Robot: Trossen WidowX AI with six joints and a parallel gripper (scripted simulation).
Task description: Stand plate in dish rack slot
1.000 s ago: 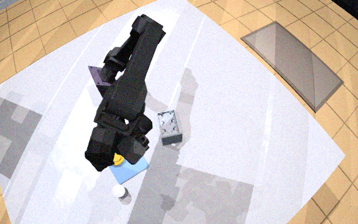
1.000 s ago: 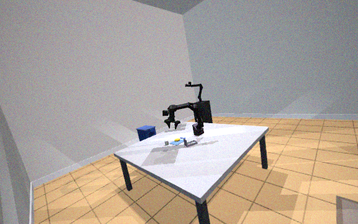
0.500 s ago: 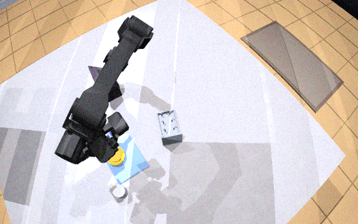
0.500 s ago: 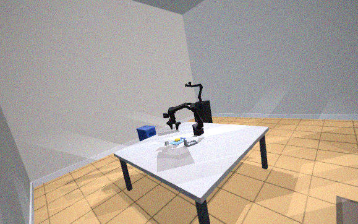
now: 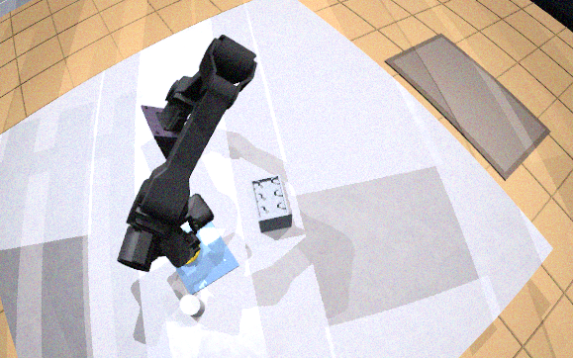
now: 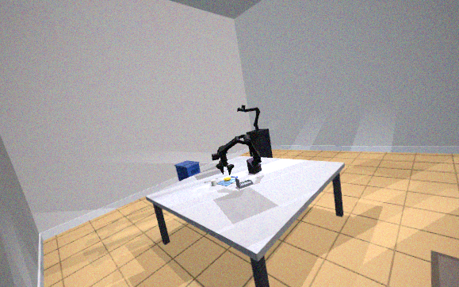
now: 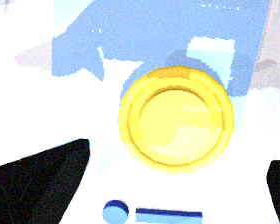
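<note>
Right now the yellow plate is 50 mm below my gripper tip. Also, from my gripper tip: blue spoon: 90 mm behind, 60 mm below, 10 mm to the left; white cup: 130 mm ahead, 40 mm to the right, 40 mm below; light blue mat: 60 mm below, 20 mm to the left, 20 mm ahead.
</note>
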